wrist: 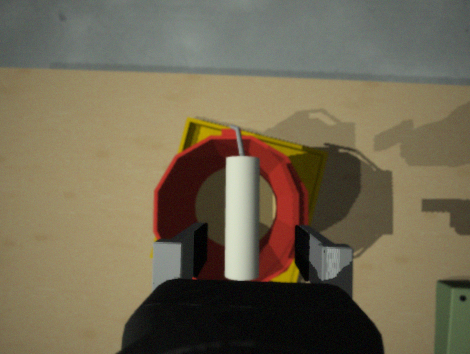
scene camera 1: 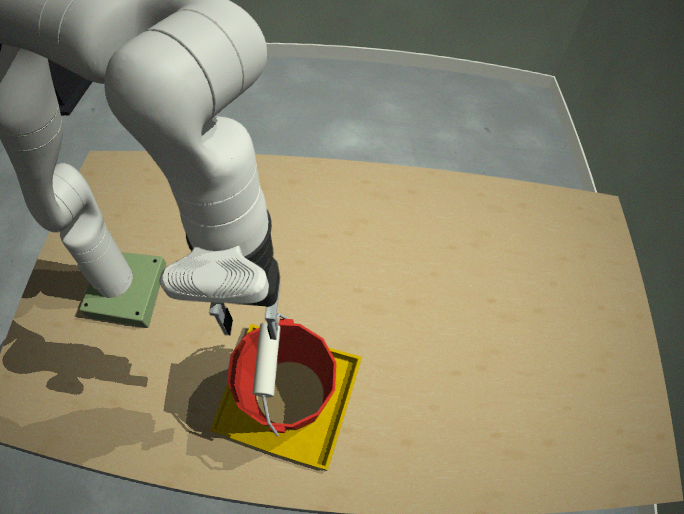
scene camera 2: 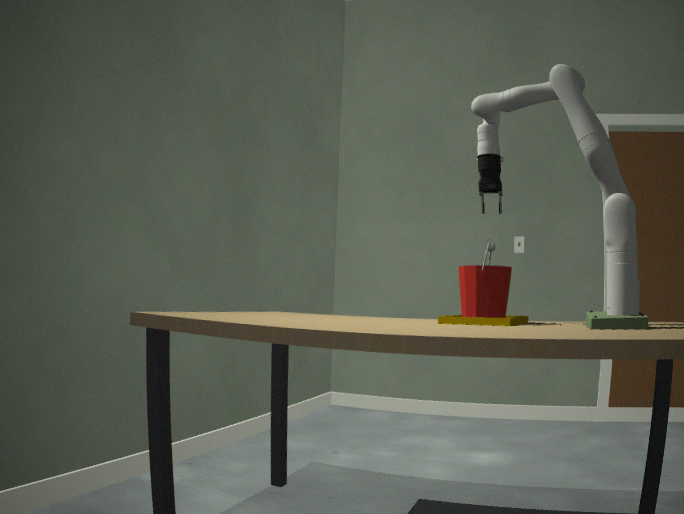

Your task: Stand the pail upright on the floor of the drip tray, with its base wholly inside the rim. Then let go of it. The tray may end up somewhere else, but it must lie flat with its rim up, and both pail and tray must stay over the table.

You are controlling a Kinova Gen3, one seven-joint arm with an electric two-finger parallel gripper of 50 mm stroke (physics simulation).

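Frame: origin at the arm's base, x ahead, y left, z up, level; millimetres.
Seen in the pictures: gripper, between the fingertips: [wrist: 250, 242] [scene camera 1: 251, 329] [scene camera 2: 491, 213]; arm's base, origin of its link: [scene camera 1: 114, 279] [scene camera 2: 622, 314].
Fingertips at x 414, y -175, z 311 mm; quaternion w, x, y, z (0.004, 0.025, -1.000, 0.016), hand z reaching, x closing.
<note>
Offsets run from my fingertips to a thing's top centre. Level surfaces: height alone.
The red pail [scene camera 1: 243, 375] [scene camera 2: 483, 291] [wrist: 172, 195] stands upright on the yellow tray {dx +16, dy -10, dz -327 mm} [scene camera 1: 301, 444] [scene camera 2: 450, 320] [wrist: 316, 172]. The tray lies flat on the table, rim up. In scene camera 2 the pail's base lies between the tray's left and right ends; its lowest edge is hidden behind the near rim. The pail's white handle grip {dx +7, dy -8, dz -88 mm} [scene camera 1: 266, 364] [scene camera 2: 490, 247] [wrist: 242, 217] is raised above its mouth, leaning a little. My gripper [scene camera 1: 249, 333] [scene camera 2: 491, 212] [wrist: 250, 242] is open and empty, pointing down, clear above the grip and apart from it.
The arm's green base block [scene camera 1: 141, 287] [scene camera 2: 616, 320] [wrist: 452, 320] is fixed on the wooden table {dz -350 mm} [scene camera 1: 470, 331] [scene camera 2: 331, 326] [wrist: 75, 175], to the left of the tray in scene camera 1. The table's near edge runs below the tray there.
</note>
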